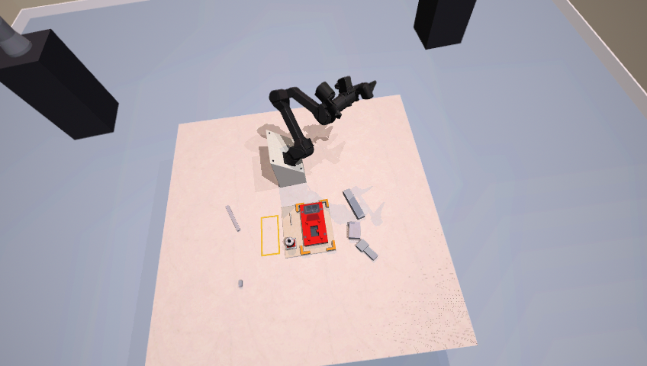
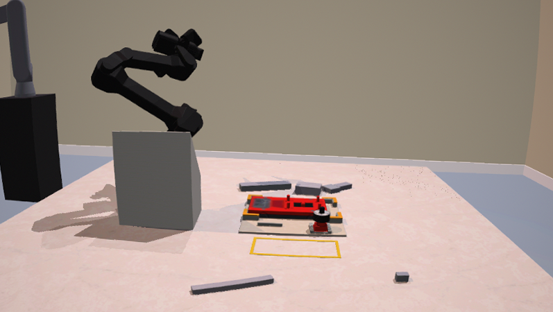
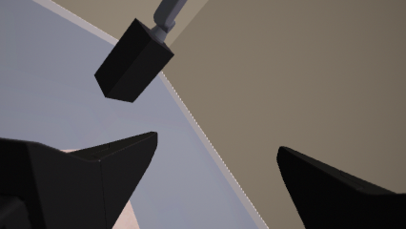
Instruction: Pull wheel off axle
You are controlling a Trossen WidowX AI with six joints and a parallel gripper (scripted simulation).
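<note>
Right now my gripper tip is 47 cm short of the wheel, 47 cm to the left of it and 38 cm above it.
</note>
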